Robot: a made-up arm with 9 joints. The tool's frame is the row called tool. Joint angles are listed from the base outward.
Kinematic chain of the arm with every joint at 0, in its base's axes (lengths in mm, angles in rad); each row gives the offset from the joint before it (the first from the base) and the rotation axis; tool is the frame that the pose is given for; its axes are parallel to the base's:
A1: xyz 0 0 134.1 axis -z
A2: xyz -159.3 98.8 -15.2 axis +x
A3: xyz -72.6 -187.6 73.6 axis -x
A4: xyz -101.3 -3 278.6 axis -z
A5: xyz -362.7 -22 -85.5 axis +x
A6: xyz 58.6 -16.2 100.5 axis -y
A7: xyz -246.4 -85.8 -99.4 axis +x
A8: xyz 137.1 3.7 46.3 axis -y
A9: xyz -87 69.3 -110.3 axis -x
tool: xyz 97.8 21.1 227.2
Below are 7 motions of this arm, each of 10 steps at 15 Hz.
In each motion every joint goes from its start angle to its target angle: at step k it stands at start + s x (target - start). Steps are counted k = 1, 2, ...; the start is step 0. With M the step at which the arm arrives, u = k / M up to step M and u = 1 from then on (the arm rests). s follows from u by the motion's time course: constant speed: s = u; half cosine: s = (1 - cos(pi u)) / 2; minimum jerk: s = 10 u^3 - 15 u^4 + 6 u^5.
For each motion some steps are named. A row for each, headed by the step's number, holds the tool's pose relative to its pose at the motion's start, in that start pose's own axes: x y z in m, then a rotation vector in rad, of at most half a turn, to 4 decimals.
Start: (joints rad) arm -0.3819 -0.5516 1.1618 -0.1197 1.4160 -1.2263 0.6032 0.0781 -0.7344
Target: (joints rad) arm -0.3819 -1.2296 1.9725 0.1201 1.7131 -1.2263 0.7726 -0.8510 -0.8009
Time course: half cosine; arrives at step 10
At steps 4, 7, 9, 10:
4: 0.0281 -0.0098 -0.1350 0.0105 -0.1759 -0.2193
7: 0.0983 -0.0471 -0.2237 0.0683 -0.4042 -0.4629
9: 0.1198 -0.0634 -0.2340 0.1042 -0.4972 -0.5551
10: 0.1220 -0.0654 -0.2346 0.1097 -0.5098 -0.5674

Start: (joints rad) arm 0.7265 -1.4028 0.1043 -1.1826 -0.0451 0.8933 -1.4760 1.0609 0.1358
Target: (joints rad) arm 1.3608 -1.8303 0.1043 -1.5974 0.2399 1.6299 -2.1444 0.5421 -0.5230
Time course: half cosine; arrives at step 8
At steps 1, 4, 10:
1: 0.0055 -0.0031 -0.0221 0.0220 0.0317 -0.0018
4: 0.0435 0.0011 -0.3024 0.3076 0.5014 -0.0705
10: -0.0031 0.0983 -0.6015 0.6346 1.1588 -0.2036

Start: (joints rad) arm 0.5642 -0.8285 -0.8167 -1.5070 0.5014 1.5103 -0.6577 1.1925 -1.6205
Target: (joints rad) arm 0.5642 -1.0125 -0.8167 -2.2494 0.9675 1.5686 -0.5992 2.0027 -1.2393
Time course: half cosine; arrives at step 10
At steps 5, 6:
5: -0.1060 -0.0428 -0.0074 -0.1652 -0.2907 0.0419
6: -0.1400 -0.0504 -0.0166 -0.2405 -0.3664 0.0293

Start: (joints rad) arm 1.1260 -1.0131 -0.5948 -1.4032 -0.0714 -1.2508 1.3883 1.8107 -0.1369
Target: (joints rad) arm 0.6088 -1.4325 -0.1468 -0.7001 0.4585 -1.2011 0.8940 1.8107 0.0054
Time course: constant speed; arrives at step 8
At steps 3, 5, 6, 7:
3: -0.0573 0.1607 0.0391 -0.2818 0.0519 0.1380
5: -0.1518 0.2438 0.0443 -0.4374 0.0136 0.2174
6: -0.2136 0.2728 0.0396 -0.5024 -0.0265 0.2555
7: -0.2833 0.2914 0.0294 -0.5576 -0.0798 0.2940

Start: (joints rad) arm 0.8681 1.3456 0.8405 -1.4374 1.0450 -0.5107 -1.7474 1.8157 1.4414
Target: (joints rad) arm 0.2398 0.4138 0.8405 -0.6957 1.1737 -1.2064 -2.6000 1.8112 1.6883
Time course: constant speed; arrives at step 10
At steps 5, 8, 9, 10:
5: 0.2540 -0.2359 -0.1900 0.4917 0.0223 0.1219
8: 0.3516 -0.3297 -0.3613 0.8062 -0.0248 0.0943
9: 0.3739 -0.3497 -0.4195 0.9091 -0.0475 0.0698
10: 0.3914 -0.3644 -0.4758 1.0103 -0.0731 0.0381

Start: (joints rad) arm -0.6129 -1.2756 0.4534 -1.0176 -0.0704 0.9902 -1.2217 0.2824 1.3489
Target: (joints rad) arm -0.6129 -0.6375 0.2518 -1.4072 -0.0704 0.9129 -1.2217 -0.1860 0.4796
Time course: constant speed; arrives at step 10
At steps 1, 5, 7, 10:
1: -0.0195 -0.0183 0.0111 0.1192 0.0875 0.0175
5: -0.0901 -0.0841 0.0425 0.6076 0.4262 -0.0138
7: -0.1283 -0.1072 0.0524 0.8523 0.5800 -0.0882
10: -0.1959 -0.1225 0.0698 1.2100 0.7775 -0.2696

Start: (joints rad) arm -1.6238 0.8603 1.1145 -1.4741 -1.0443 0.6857 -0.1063 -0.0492 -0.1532
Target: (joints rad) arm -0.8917 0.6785 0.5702 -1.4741 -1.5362 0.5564 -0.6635 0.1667 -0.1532
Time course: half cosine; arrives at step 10
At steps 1, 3, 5, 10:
1: 0.0063 0.0081 0.0019 -0.0286 0.0083 -0.0091
3: 0.0584 0.0665 0.0100 -0.2430 0.0812 -0.0624
5: 0.1574 0.1489 -0.0010 -0.5895 0.2410 -0.0897
10: 0.3345 0.2380 -0.0811 -1.1280 0.6230 0.0531

